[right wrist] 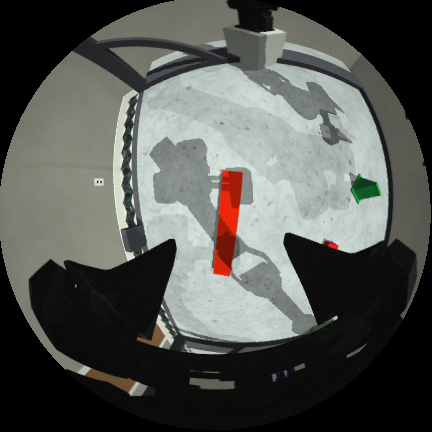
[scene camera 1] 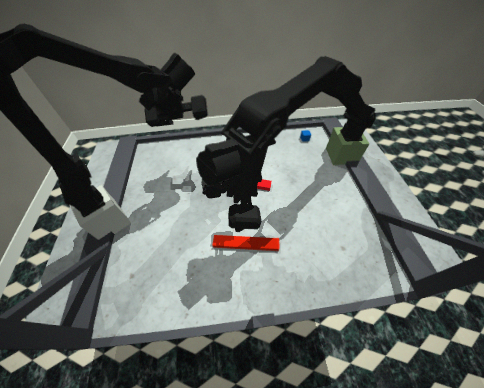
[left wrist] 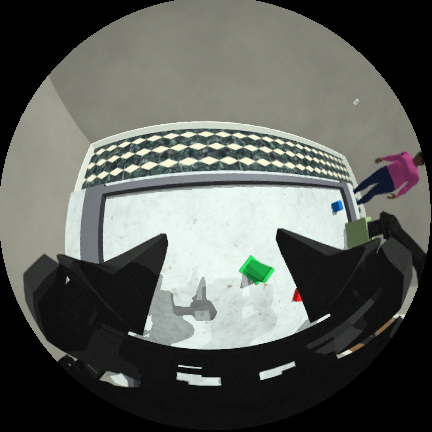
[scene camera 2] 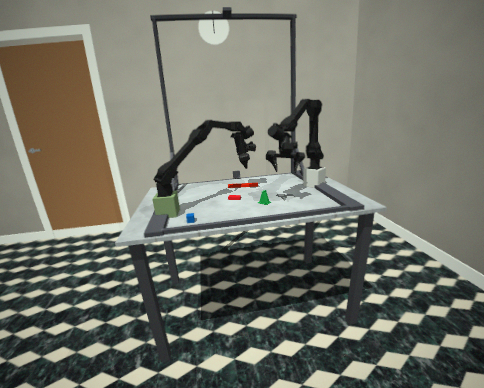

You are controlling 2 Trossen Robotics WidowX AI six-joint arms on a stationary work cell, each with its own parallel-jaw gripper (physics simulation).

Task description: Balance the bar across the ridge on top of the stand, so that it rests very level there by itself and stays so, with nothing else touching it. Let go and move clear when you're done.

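Places are measured from the left arm's base along level axes (x ahead, y left, z up), in centimetres.
Pixels of known places: left gripper, fingertip midpoint: (scene camera 1: 185, 120) (left wrist: 222, 236) (scene camera 2: 286, 172); right gripper, fingertip midpoint: (right wrist: 231, 241) (scene camera 2: 245, 165); left arm's base at its link origin: (scene camera 1: 91, 204) (scene camera 2: 314, 168); right arm's base at its link origin: (scene camera 1: 351, 135) (left wrist: 369, 229) (scene camera 2: 165, 194).
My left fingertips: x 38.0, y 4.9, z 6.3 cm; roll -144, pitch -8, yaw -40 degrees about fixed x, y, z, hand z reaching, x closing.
Observation:
For each thing: its top centre in the pictures, then the offset to it from my left fingertips.
- long red bar at its top centre: (right wrist: 226, 228) (scene camera 1: 246, 241) (scene camera 2: 242, 184) dy -40.7, dx -10.8, dz -15.6 cm
- small red block at its top centre: (right wrist: 327, 258) (left wrist: 305, 294) (scene camera 1: 261, 182) (scene camera 2: 234, 196) dy -28.6, dx +8.6, dz -15.6 cm
- blue cube at its top centre: (left wrist: 340, 204) (scene camera 1: 306, 132) (scene camera 2: 190, 214) dy -23.8, dx +41.1, dz -14.0 cm
- olive base at its top centre: (scene camera 1: 351, 135) (left wrist: 369, 229) (scene camera 2: 165, 194) dy -40.5, dx +43.3, dz -6.9 cm
The long red bar (scene camera 1: 246, 243) (scene camera 2: 243, 185) (right wrist: 228, 225) lies flat on the table. The green stand (scene camera 2: 264, 198) (left wrist: 257, 270) (right wrist: 365, 189) stands upright on the table, apart from the bar; in scene camera 1 it is hidden behind the right arm. My right gripper (scene camera 1: 244, 220) (scene camera 2: 244, 162) (right wrist: 231, 241) is open and empty, pointing down above the bar. In the right wrist view the bar runs lengthwise, its near part between the two fingers. My left gripper (scene camera 1: 179, 112) (scene camera 2: 286, 167) (left wrist: 222, 236) is open and empty, high above the table, away from the bar.
A small red block (scene camera 1: 264, 185) (scene camera 2: 234, 197) (left wrist: 298, 295) (right wrist: 330, 245) lies between the bar and the blue cube. The blue cube (scene camera 1: 305, 135) (scene camera 2: 190, 218) (left wrist: 337, 206) sits near the olive base (scene camera 1: 347, 147) of the right arm. A dark frame (scene camera 1: 170, 336) (scene camera 2: 215, 226) borders the table.

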